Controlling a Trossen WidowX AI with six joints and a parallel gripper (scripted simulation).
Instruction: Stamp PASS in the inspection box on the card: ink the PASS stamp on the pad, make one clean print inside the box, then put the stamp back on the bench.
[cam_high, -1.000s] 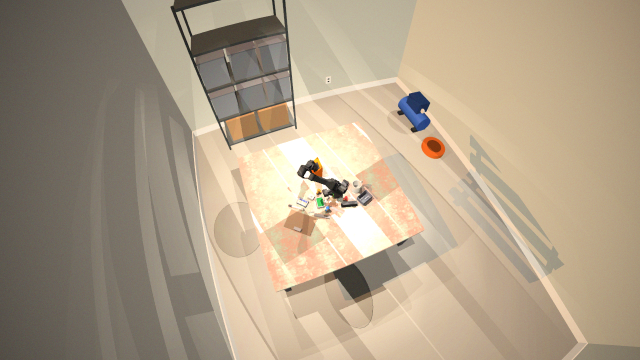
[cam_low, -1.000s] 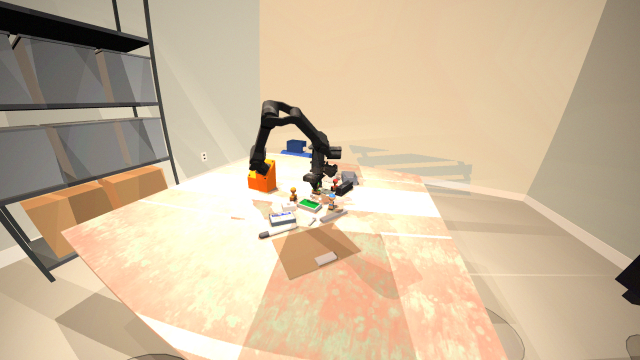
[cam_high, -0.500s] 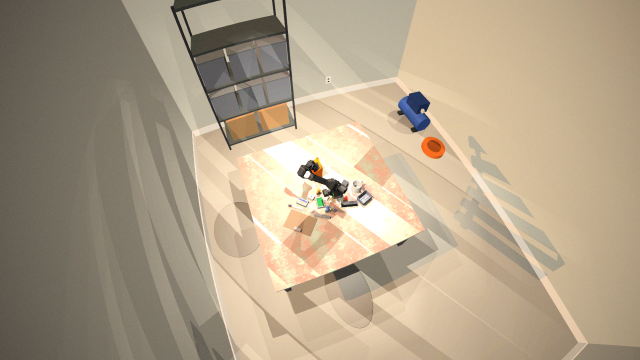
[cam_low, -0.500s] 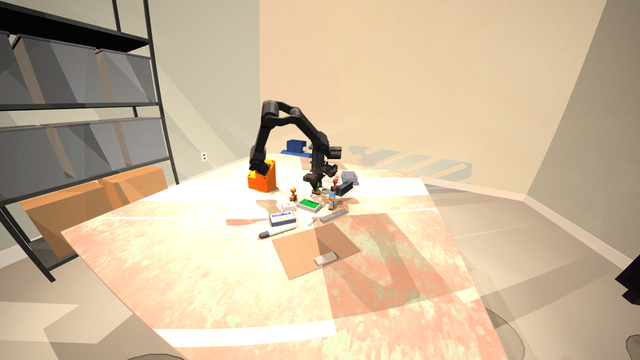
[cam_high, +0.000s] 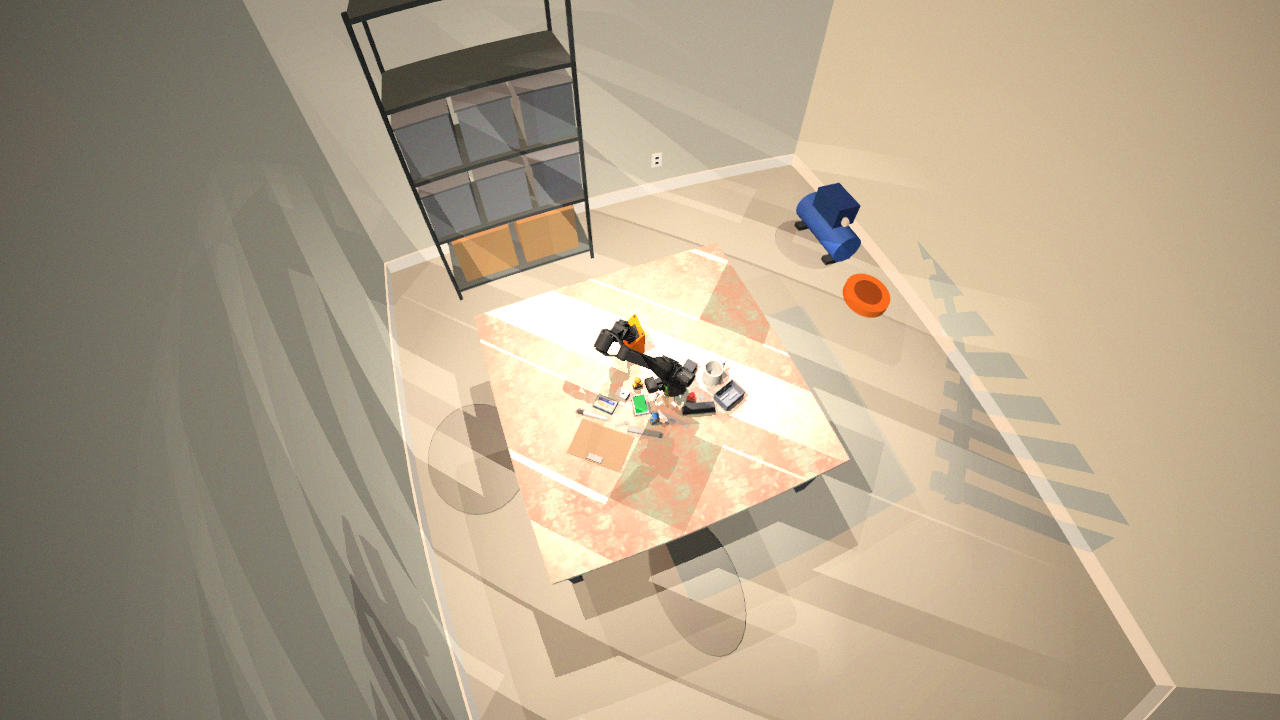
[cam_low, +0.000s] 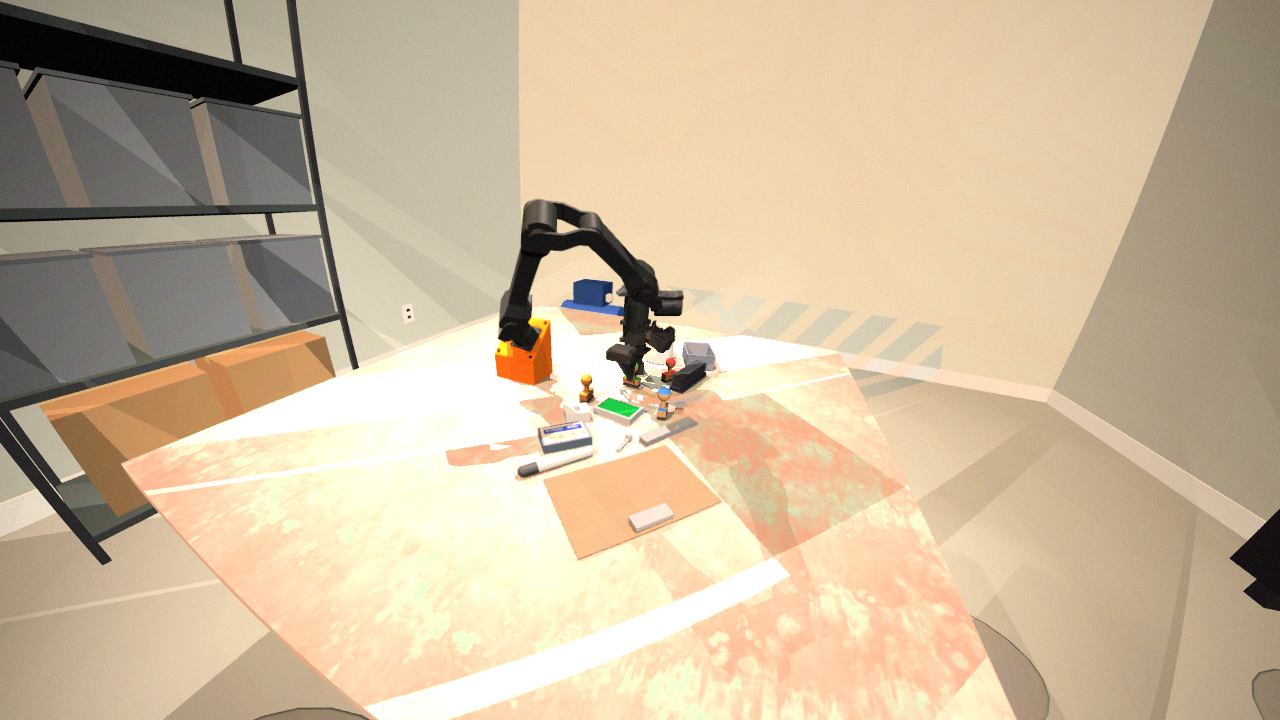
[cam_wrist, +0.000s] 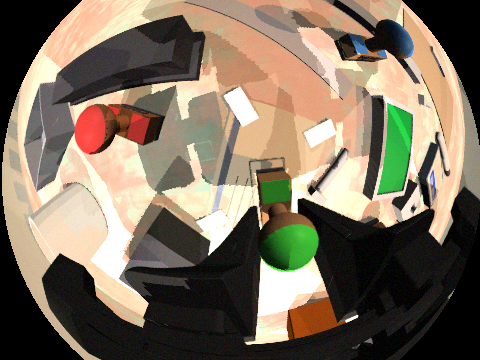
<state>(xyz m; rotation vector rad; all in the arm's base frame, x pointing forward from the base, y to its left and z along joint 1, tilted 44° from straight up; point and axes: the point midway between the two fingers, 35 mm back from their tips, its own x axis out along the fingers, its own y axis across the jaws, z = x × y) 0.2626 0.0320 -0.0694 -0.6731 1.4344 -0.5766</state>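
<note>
Right now my gripper tip is 30 mm above the white card and 10 mm short of it. Round my gripper tip: green-knobbed stamp: right at my gripper tip; then red-knobbed stamp: 90 mm to the left, 70 mm ahead, 10 mm below; then black block: 110 mm to the left, 60 mm behind, 10 mm below.
</note>
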